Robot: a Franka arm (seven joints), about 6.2 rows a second.
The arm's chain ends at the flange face. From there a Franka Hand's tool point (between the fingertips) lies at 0.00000 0.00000 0.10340 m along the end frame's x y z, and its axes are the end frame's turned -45 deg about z.
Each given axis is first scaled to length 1.
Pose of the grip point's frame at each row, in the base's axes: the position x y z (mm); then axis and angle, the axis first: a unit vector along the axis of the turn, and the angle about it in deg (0 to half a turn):
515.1, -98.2, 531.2, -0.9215, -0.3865, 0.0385, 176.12
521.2, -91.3, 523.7, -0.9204, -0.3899, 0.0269, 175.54
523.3, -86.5, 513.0, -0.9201, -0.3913, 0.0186, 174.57
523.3, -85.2, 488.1, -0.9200, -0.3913, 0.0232, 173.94
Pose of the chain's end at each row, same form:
525.1, -101.6, 634.1, -0.9988, -0.0044, 0.0485, 178.10
529.4, -96.5, 626.6, -0.9992, -0.0080, 0.0397, 177.06
530.7, -94.0, 615.9, -0.9993, -0.0094, 0.0353, 175.80
532.0, -93.4, 590.8, -0.9991, -0.0094, 0.0417, 175.42

